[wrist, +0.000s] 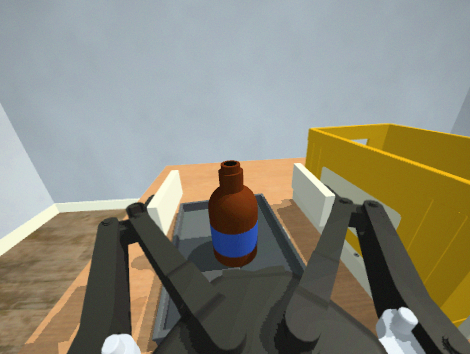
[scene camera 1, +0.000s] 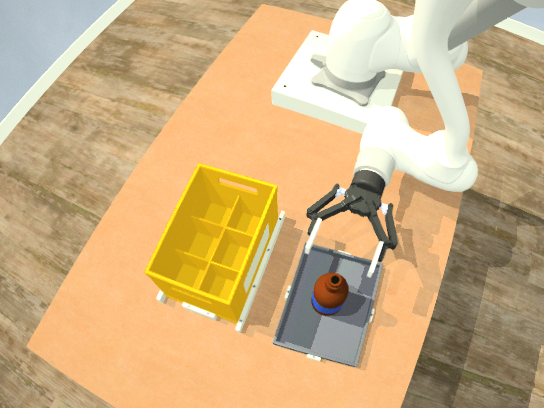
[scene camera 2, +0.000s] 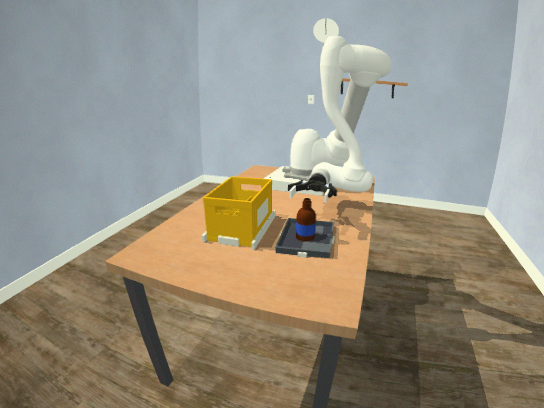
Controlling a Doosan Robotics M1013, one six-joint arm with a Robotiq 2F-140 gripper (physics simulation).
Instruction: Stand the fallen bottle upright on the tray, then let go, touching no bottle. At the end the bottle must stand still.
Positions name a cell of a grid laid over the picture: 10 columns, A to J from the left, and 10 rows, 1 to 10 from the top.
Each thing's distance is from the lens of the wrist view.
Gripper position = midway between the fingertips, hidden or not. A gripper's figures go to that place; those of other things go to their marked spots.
my gripper (wrist: F6): 20 cm
brown bottle (wrist: E6): 23 cm
white rail (wrist: H8): 32 cm
The marked spots on the white rail and the brown bottle are 19 cm apart.
